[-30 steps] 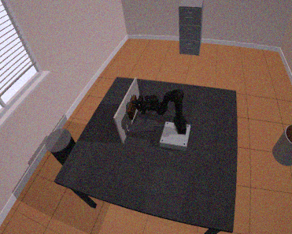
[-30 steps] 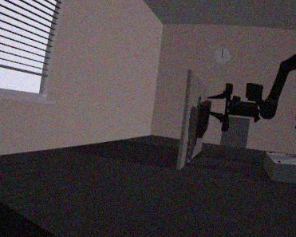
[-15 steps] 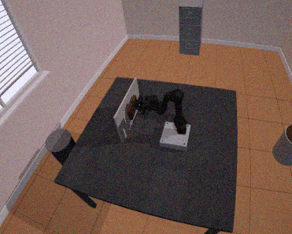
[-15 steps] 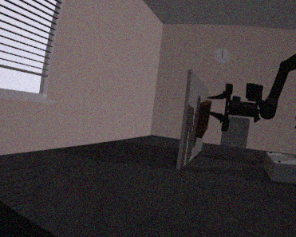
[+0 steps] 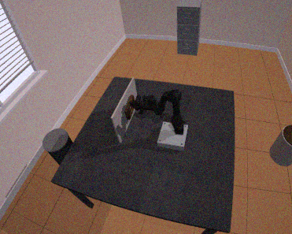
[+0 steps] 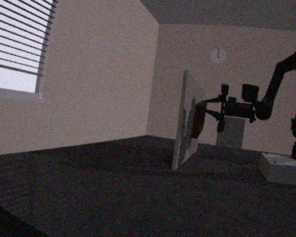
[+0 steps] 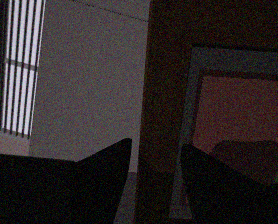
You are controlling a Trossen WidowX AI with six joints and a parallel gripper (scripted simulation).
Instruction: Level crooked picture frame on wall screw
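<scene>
My gripper tip is 10 mm short of the picture frame, 10 mm to the left of it and 50 mm above it. From my gripper tip the other things lie so: upright wall panel 20 mm ahead, 10 mm to the left, 70 mm below.
</scene>
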